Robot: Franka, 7 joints.
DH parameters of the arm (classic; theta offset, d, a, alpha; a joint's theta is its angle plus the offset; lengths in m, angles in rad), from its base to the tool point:
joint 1: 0 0.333 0 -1.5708
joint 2: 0 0 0 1.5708
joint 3: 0 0.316 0.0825 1.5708
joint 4: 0 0 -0.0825 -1.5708
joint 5: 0 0.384 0 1.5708
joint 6: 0 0 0.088 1.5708
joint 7: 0 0.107 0 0
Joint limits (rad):
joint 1: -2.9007..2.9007
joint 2: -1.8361..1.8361
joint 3: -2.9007..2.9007
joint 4: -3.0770..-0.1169
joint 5: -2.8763..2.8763
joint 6: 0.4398..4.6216
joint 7: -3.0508..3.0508
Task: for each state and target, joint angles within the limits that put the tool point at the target. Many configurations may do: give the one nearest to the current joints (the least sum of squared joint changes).
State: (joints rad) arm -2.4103 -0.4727 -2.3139 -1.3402 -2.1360 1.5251 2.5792
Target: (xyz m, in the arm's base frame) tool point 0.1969 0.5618 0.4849
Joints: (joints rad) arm -2.4569 -0.2521 -2.3219 -1.9425 -1.9165 1.2878 2.5792
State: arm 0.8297 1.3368 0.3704 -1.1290 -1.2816 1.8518 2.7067
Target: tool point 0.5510 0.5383 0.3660
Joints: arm 0.6953 0.8463 0.3145 -1.0651 -1.2679 1.6796 2.7067
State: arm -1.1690 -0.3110 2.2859 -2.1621 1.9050 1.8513 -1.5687
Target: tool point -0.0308 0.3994 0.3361
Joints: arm -1.0598 0.1949 2.4386 -2.6856 1.7360 1.6067 -1.5687
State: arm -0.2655 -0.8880 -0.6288 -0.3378 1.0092 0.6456 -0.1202
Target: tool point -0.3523 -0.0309 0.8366
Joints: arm -0.3435 -1.1547 -0.6607 -0.9528 0.7607 0.4398 -0.1202
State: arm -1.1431 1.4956 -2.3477 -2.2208 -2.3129 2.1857 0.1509
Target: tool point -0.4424 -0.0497 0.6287
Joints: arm -1.3731 1.3170 -2.1208 -2.3178 -2.3202 2.2514 0.1509
